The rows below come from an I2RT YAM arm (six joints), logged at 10 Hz.
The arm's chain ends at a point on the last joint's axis. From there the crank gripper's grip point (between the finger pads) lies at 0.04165 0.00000 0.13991 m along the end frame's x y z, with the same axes.
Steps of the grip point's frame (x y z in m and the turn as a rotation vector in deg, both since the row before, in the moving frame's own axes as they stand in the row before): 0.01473 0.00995 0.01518 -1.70 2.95 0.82; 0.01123 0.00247 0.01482 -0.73 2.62 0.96; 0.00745 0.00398 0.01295 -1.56 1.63 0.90; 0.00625 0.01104 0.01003 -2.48 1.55 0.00; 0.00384 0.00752 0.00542 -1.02 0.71 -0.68; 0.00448 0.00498 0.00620 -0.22 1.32 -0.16; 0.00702 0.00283 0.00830 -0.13 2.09 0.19; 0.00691 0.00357 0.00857 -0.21 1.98 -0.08
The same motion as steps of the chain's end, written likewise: 0.00762 0.00519 0.01758 -1.70 2.95 0.82; 0.00490 -0.00005 0.01689 -0.73 2.62 0.96; 0.00352 -0.00050 0.01425 -1.56 1.63 0.90; 0.00248 0.00501 0.01134 -2.48 1.55 0.00; 0.00210 0.00554 0.00596 -1.02 0.71 -0.68; 0.00127 0.00457 0.00720 -0.22 1.32 -0.16; 0.00195 0.00237 0.00991 -0.13 2.09 0.19; 0.00210 0.00312 0.01009 -0.21 1.98 -0.08
